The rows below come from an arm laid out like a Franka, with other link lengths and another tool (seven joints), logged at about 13 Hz.
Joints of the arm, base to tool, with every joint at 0 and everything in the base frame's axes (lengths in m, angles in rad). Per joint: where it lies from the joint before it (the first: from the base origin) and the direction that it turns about. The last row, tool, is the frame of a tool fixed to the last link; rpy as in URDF.
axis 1: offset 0 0 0.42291 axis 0 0 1
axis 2: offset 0 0 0 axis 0 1 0
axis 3: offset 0 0 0.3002 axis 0 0 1
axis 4: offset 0.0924 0 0 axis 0 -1 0
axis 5: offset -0.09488 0 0.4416 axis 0 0 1
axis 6: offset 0 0 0 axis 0 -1 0
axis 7: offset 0.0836 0 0 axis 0 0 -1
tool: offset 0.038 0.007 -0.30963 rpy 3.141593 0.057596 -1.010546
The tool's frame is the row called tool.
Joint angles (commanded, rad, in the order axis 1, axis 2, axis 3, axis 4, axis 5, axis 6, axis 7), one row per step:
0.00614 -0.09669 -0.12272 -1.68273 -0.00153 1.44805 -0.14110
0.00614 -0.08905 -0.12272 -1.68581 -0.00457 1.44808 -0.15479
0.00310 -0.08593 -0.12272 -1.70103 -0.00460 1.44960 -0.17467
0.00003 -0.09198 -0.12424 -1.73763 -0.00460 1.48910 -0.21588
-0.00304 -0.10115 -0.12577 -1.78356 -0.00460 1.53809 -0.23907
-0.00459 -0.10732 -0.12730 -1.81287 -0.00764 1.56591 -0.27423
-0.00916 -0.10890 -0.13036 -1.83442 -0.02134 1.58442 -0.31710
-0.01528 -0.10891 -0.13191 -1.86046 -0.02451 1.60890 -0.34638
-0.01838 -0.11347 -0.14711 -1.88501 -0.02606 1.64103 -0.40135
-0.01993 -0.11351 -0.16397 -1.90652 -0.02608 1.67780 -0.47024
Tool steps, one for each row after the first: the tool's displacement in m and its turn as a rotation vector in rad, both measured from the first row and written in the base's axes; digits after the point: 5 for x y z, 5 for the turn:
-0.00041 -0.00035 -0.00604 -0.00077 0.01068 0.01365
-0.00378 -0.00090 -0.01552 0.00390 0.02688 0.03043
-0.00132 -0.00224 -0.02807 0.00962 0.01687 0.06676
0.00125 -0.00422 -0.04308 0.01225 0.00404 0.08537
0.00107 -0.00555 -0.05277 0.01425 -0.00106 0.11770
-0.00092 -0.01239 -0.06194 0.00774 0.00204 0.15481
-0.00199 -0.01649 -0.07378 0.00939 0.00362 0.17723
-0.00162 -0.02566 -0.08167 0.01482 -0.00926 0.21452
0.00051 -0.03441 -0.09018 0.02128 -0.02572 0.26533

